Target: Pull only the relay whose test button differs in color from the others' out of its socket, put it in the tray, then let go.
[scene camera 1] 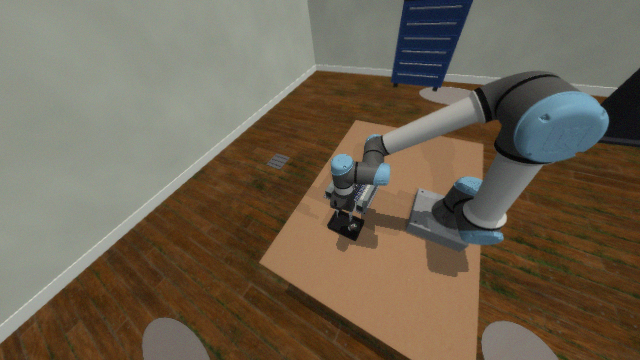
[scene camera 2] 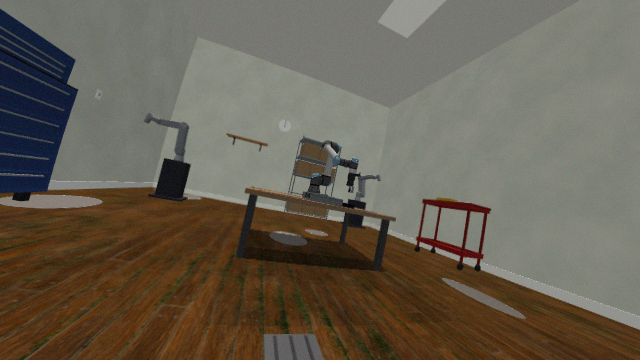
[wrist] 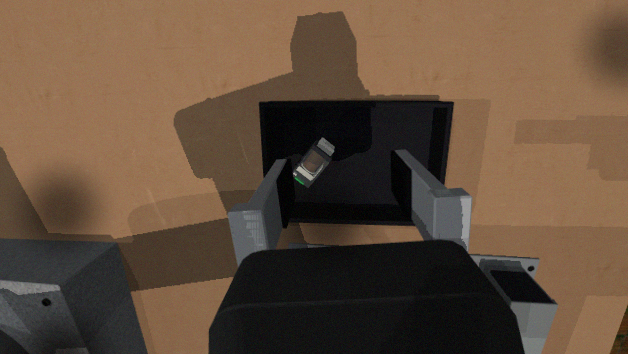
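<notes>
The relay, a small clear-cased block with a green mark at one end, lies on its side inside the black tray. It lies slanted, close to the left finger in the wrist view. My gripper is open and empty above the tray, with its fingers wide apart. The sockets with the other relays stand behind the gripper in scene camera 1, partly hidden by the arm. Their test buttons are too small to tell there. In scene camera 2 the gripper hangs above the table.
The tray stands on the wooden table. A grey housing corner shows at the lower left of the wrist view. Part of a grey device shows at the lower right. The robot's grey base plate is on the table.
</notes>
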